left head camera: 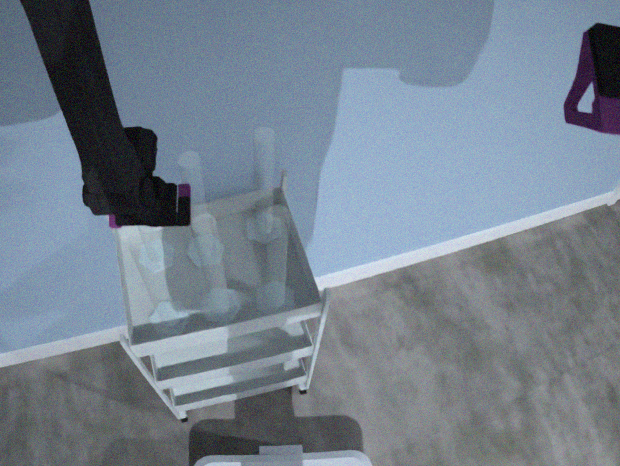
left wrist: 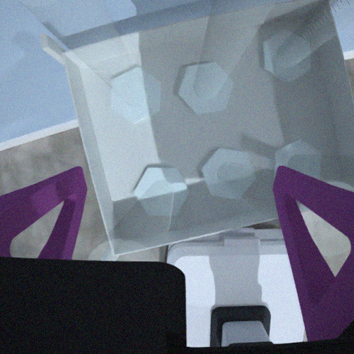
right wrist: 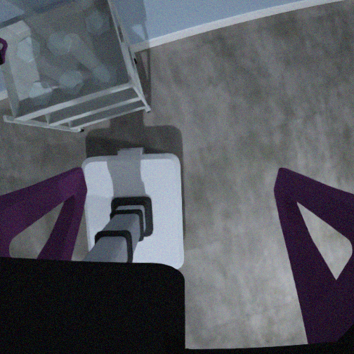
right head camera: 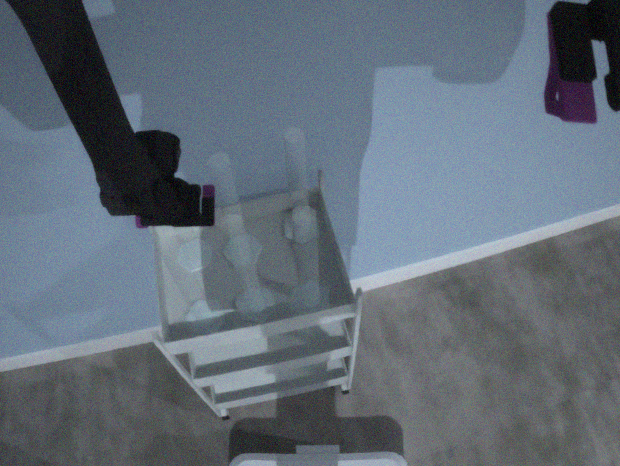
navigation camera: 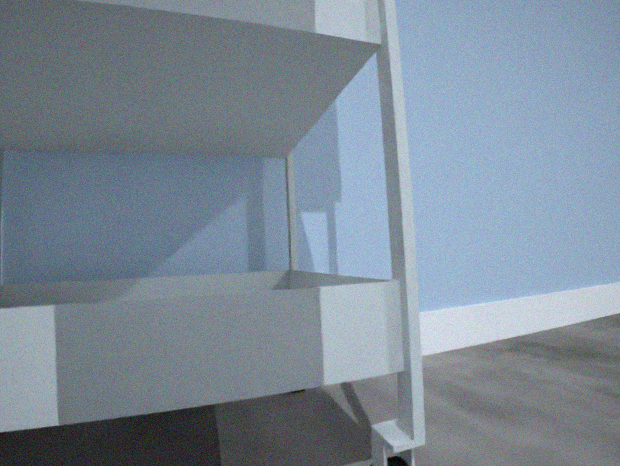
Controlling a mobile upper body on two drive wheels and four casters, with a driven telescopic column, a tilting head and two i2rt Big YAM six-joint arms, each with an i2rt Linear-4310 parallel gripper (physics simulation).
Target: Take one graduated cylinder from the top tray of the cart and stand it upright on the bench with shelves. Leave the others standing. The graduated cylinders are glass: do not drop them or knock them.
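Places are measured from the left arm's base along level axes (x ahead, y up, z right), in metres.
Pixels of known places: left gripper, fingertip midpoint: [right head camera: 185, 210]; right gripper, fingertip midpoint: [left head camera: 615, 120] [right head camera: 606, 108].
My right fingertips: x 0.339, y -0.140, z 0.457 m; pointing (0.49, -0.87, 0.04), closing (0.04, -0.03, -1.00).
Note:
Ahead of a thing's pixels: the offset from my right fingertips to its top centre. "spot": to the spot under its first point.
Several clear glass graduated cylinders with hexagonal bases stand upright in the cart's top tray {spot: dx +0.190, dy -0.803, dz -0.348 m} [left head camera: 225, 329] [right head camera: 260, 330] [left wrist: 91, 150]. Among them are a back-right one {spot: dx +0.458, dy -0.806, dz -0.259 m} [left head camera: 263, 225] [left wrist: 286, 55], a back-middle one {dx +0.268, dy -0.517, dz -0.364 m} [left head camera: 205, 249] [left wrist: 205, 87] and a front-left one {dx +0.237, dy -0.517, dz -0.481 m} [left head camera: 167, 311] [left wrist: 161, 190]. My left gripper [left head camera: 150, 220] [right head camera: 175, 220] [left wrist: 179, 176] is open and empty, over the tray's back-left part in the head views; its arm hides part of the back-left cylinder. My right gripper [right wrist: 180, 178] is open and empty, away to the right of the cart. The bench with shelves does not show.
The white cart [navigation camera: 403, 200] [right wrist: 141, 95] has lower trays and stands against the blue wall [left head camera: 426, 165] [navigation camera: 511, 150]. My white base [right wrist: 167, 215] [left wrist: 200, 295] [left head camera: 225, 459] is close in front of the cart. The grey floor [right wrist: 235, 125] extends to the right.

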